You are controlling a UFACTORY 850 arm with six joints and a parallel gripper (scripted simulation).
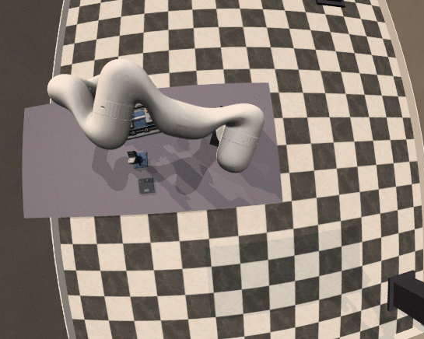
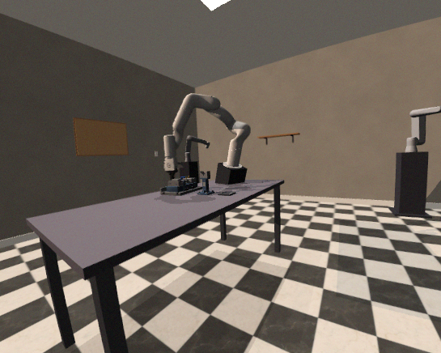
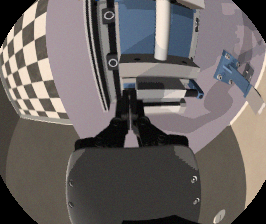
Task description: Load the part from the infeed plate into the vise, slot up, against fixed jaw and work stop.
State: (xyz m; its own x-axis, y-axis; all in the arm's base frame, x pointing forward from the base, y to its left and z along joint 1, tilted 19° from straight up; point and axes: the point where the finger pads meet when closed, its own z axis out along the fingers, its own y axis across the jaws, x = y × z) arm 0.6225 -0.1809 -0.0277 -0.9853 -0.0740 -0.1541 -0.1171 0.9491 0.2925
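Right now the part is 4 cm to the left of my hand and 2 cm below it. The rest, counted from my hand: vise 8 cm below, 7 cm behind, 3 cm to the left; then air cylinder rod 9 cm behind, 4 cm below, 3 cm to the left.
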